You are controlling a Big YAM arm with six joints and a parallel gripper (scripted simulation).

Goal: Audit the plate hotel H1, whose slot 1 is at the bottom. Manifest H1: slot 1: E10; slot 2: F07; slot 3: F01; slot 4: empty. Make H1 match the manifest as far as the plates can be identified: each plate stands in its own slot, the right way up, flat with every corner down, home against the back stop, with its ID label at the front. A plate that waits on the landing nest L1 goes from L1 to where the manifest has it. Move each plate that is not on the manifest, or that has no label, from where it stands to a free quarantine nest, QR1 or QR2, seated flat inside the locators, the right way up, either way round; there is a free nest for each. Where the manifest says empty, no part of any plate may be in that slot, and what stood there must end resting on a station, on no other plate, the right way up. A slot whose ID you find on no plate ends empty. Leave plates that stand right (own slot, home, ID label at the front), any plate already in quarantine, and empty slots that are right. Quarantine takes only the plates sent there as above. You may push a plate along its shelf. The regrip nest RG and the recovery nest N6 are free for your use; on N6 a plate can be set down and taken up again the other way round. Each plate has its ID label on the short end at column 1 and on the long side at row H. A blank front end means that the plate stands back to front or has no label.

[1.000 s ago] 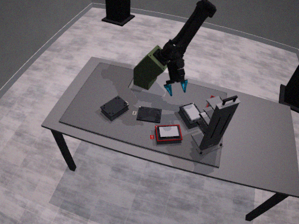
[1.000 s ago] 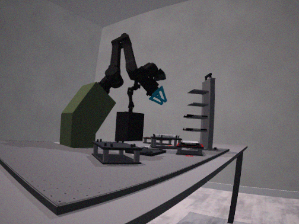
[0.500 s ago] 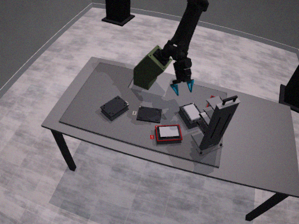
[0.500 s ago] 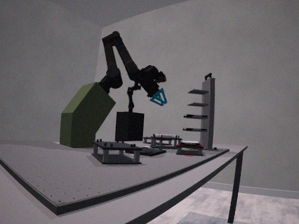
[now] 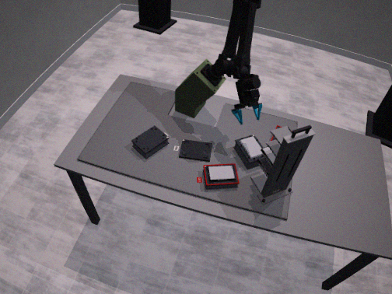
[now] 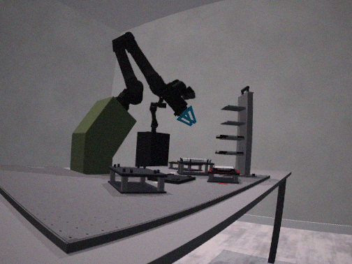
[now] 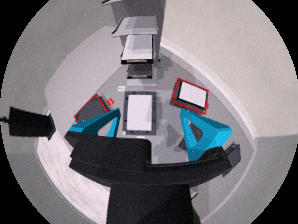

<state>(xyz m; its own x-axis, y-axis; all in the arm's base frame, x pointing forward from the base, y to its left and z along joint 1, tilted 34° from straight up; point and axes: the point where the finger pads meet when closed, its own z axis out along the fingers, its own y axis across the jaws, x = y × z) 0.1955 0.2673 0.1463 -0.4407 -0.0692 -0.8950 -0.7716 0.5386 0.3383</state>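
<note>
The white-topped plate is 18 cm below my hand, 5 cm to the left of it and 1 cm behind it. From my hand the other things lie so: plate hotel H1: 24 cm to the left, 16 cm ahead, 4 cm below; red-framed nest: 21 cm below, 19 cm behind, 18 cm to the left.
</note>
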